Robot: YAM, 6 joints.
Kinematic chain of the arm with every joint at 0, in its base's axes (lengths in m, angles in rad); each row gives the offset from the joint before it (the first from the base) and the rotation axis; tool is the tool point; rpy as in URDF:
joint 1: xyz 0 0 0.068 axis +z
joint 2: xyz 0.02 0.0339 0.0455 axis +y
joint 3: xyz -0.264 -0.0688 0 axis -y
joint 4: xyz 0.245 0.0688 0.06 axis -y
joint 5: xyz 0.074 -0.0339 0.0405 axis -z
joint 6: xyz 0.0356 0 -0.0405 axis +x
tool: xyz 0 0 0 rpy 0 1.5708 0
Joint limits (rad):
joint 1: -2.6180..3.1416
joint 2: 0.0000..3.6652
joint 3: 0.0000..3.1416
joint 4: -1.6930..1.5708
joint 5: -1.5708..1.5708
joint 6: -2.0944..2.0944
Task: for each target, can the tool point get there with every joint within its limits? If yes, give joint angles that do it. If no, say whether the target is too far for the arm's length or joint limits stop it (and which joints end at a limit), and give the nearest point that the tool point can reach.
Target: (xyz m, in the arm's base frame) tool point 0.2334 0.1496 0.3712
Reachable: yes | joints 0.6637 1.2064 0.9725 0.3297 0.8177 -1.6391
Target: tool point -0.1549 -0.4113 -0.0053
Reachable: yes | joints -1.9374 2.4470 1.2216 0.4377 -0.0795 0.0789
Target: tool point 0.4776 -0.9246 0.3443
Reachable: no: too far | nearest point 0.2893 -0.5601 0.2515 | short by 0.421 m
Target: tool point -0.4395 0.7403 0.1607
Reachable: no: too far | nearest point -0.3292 0.5545 0.1486 | short by 0.216 m
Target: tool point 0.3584 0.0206 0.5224
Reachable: yes | joints -0.0354 1.9338 2.5636 -0.9913 -1.2076 -0.1026
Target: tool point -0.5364 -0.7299 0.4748
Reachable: no: too far | nearest point -0.3550 -0.4831 0.3499 | short by 0.331 m
